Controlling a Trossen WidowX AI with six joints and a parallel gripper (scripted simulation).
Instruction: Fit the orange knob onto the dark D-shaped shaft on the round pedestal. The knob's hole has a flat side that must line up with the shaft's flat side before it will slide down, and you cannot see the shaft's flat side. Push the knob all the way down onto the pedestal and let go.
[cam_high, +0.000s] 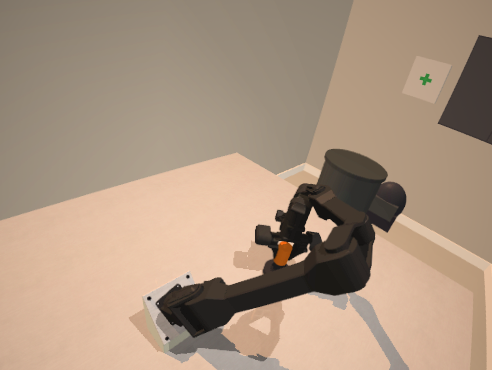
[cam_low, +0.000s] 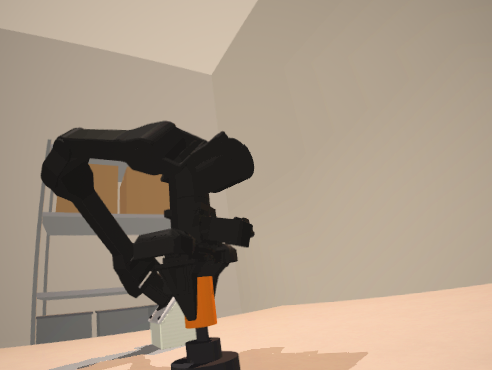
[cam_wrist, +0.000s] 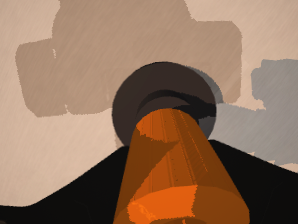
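Right now my gripper tip is 20 mm below the orange knob. Also, from my gripper tip: dark pedestal (40 mm below).
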